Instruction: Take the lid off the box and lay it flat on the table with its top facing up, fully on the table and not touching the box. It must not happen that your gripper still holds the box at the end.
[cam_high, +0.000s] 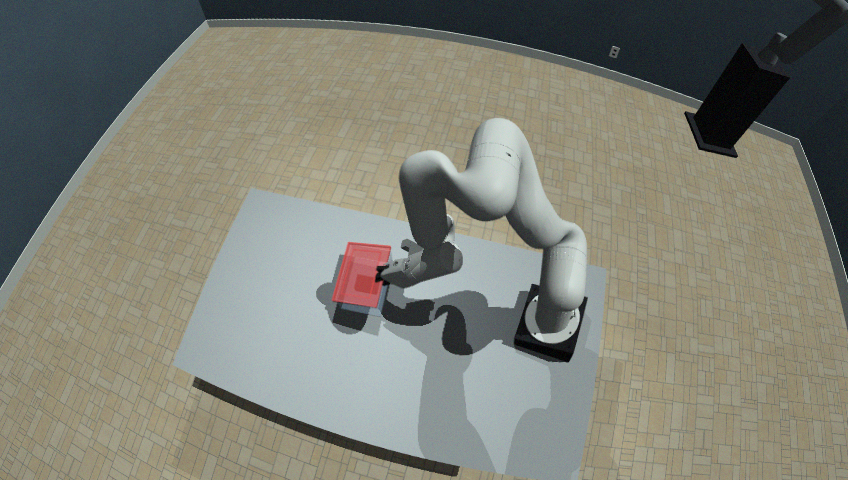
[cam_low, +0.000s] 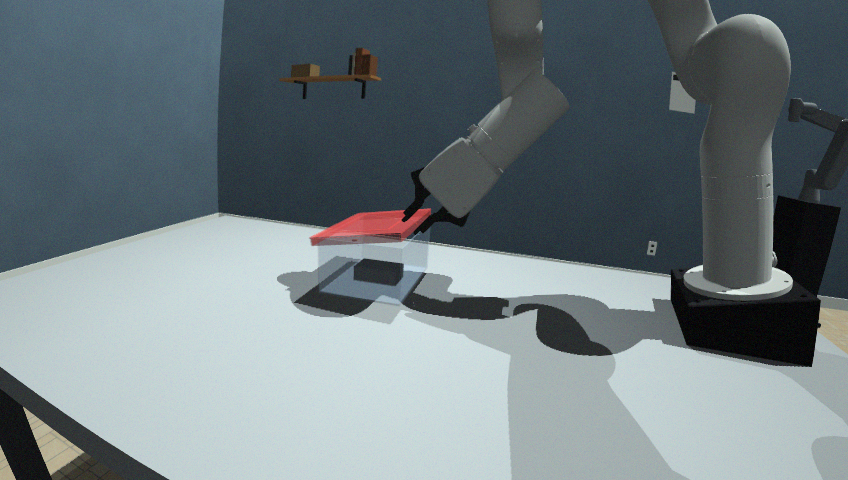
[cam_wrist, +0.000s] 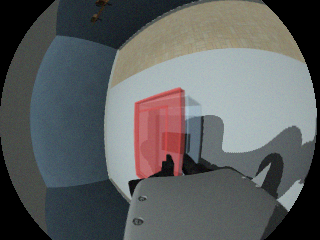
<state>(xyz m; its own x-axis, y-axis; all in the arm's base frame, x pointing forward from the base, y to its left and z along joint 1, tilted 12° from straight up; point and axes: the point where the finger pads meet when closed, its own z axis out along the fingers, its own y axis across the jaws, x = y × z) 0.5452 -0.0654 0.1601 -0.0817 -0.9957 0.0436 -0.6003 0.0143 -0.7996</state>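
My hand is 80 mm short of the red lid, 20 mm to the left of it and 20 mm above it. From my hand the other things lie so: box 70 mm ahead, 20 mm to the right, 80 mm below.
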